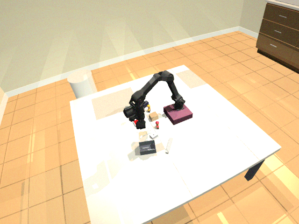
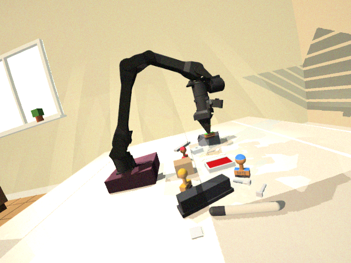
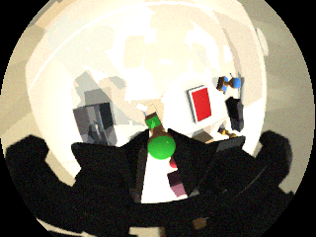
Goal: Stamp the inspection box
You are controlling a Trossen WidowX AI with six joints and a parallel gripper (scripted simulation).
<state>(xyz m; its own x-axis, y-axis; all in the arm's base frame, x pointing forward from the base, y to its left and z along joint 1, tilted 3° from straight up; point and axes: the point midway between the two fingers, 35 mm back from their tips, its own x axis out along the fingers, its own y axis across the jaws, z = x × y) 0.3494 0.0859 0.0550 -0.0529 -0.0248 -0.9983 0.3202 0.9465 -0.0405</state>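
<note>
My gripper tip is 20 mm past the pale card, 10 mm to the left of it and 90 mm above it. Round my gripper tip: green-knobbed stamp (right at my gripper tip); red ink pad (10 mm behind, 130 mm to the right, 90 mm below); red-knobbed stamp (120 mm behind, 10 mm to the right, 70 mm below).
</note>
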